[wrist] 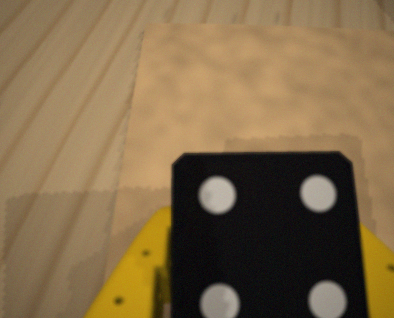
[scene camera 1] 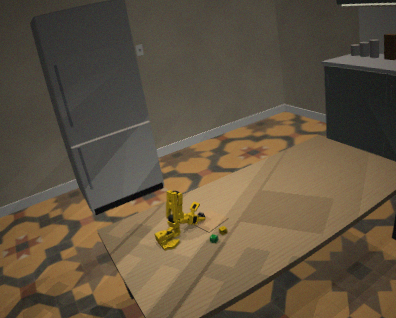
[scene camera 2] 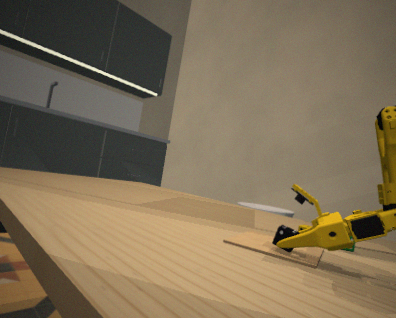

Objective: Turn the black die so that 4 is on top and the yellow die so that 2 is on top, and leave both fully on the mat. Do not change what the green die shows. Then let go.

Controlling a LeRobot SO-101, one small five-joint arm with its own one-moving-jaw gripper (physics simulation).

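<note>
My gripper [scene camera 1: 200, 217] [scene camera 2: 285, 243] [wrist: 266, 225] is shut on the black die [scene camera 1: 201, 215] [scene camera 2: 283, 233] [wrist: 270, 245]. The jaws press on its two sides. It is low over the mat [scene camera 1: 216, 223] [scene camera 2: 248, 241] [wrist: 210, 75], and looks slightly tilted in scene camera 2. Its face with four pips fills the lower wrist view, turned up towards the camera. Whether it touches the mat is unclear. The yellow die [scene camera 1: 223, 230] is on the table beside the mat; it does not show in scene camera 2. The green die [scene camera 1: 214, 238] [scene camera 2: 352, 247] is on the table, partly behind the gripper in scene camera 2. Their pips are unreadable.
The wooden table [scene camera 1: 280, 240] [scene camera 2: 150, 260] carries the mat and the arm's base [scene camera 1: 167, 239]. The arm reaches low from its base towards the mat. A fridge [scene camera 1: 100, 100] stands beyond the table, and dark kitchen cabinets [scene camera 1: 357, 105] [scene camera 2: 70, 145] stand further off.
</note>
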